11 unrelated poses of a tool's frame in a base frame.
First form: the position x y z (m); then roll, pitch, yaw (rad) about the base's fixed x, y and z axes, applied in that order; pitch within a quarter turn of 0, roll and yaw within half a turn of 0.
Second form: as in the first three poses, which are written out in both.
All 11 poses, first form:
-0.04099 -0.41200 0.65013 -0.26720 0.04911 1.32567
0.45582 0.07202 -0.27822 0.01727 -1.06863 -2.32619
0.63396 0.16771 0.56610 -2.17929 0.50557 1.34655
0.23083 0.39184 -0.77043 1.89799 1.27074 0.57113
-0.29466 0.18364 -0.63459 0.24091 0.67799 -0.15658
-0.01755 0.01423 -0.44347 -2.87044 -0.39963 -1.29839
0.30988 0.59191 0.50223 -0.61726 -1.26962 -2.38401
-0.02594 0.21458 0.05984 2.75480 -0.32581 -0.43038
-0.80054 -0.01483 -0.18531 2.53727 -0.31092 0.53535
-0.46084 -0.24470 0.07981 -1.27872 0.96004 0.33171
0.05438 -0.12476 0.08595 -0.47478 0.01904 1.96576
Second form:
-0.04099 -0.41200 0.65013 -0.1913 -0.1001 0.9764 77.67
0.45582 0.07202 -0.27822 -0.4950 -0.2224 -0.8400 139.60
0.63396 0.16771 0.56610 -0.7605 -0.4550 0.4633 155.51
0.23083 0.39184 -0.77043 0.6543 0.6366 -0.4081 108.29
-0.29466 0.18364 -0.63459 0.3783 0.8729 -0.3082 43.05
-0.01755 0.01423 -0.44347 0.7898 -0.5658 0.2368 178.47
0.30988 0.59191 0.50223 -0.6196 0.0184 -0.7847 166.64
-0.02594 0.21458 0.05984 0.9628 -0.2431 0.1179 154.67
-0.80054 -0.01483 -0.18531 0.9506 0.2114 0.2272 151.70
-0.46084 -0.24470 0.07981 -0.7731 0.3687 0.5161 97.93
0.05438 -0.12476 0.08595 -0.1638 -0.2259 0.9603 115.02

